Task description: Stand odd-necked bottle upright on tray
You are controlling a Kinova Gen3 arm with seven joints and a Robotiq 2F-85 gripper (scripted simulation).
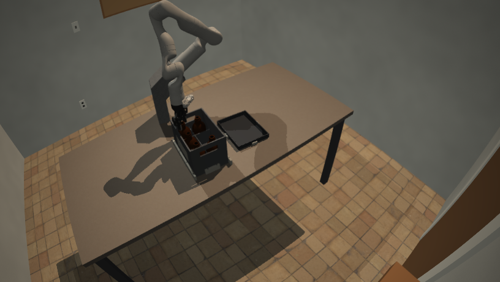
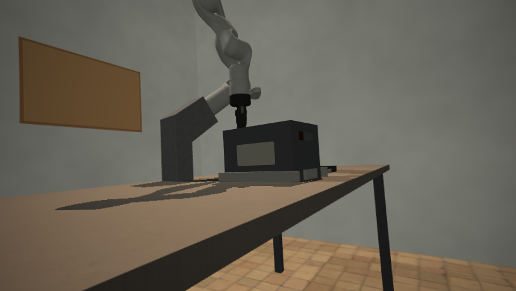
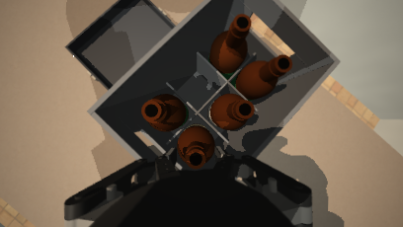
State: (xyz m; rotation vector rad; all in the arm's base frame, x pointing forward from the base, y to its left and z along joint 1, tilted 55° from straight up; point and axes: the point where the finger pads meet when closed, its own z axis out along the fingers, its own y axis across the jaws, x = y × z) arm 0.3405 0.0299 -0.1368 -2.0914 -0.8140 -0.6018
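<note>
Now: hand 90 mm to the right of the glass bottle and 70 mm above it. Also, from my hand: dark tray: 50 mm ahead, 320 mm to the left, 140 mm below; crate: 90 mm ahead, 40 mm to the left, 70 mm below.
</note>
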